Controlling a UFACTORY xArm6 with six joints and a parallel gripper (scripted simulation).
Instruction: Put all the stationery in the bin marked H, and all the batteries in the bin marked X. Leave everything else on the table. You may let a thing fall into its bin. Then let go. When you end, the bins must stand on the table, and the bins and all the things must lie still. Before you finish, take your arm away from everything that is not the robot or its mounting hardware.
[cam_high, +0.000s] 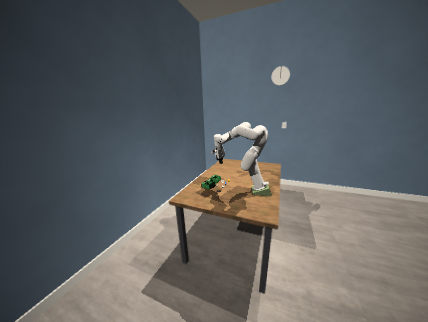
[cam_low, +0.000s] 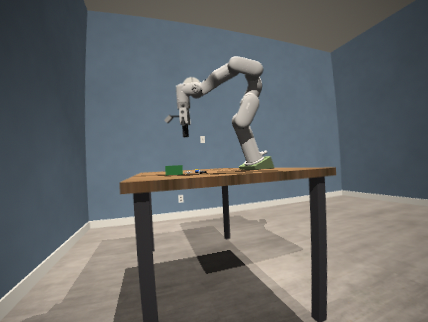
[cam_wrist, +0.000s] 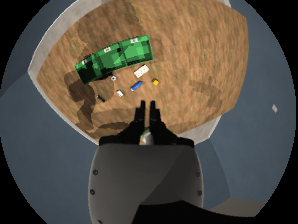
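The bin lies 210 mm below my hand, 80 mm ahead of it and 70 mm to the left of it. Also, from my hand: blue battery (230 mm below, 60 mm behind, 20 mm to the left); pale patterned piece (230 mm below, 10 mm to the right, 10 mm behind); small yellow thing (230 mm below, 60 mm to the right, 60 mm behind).
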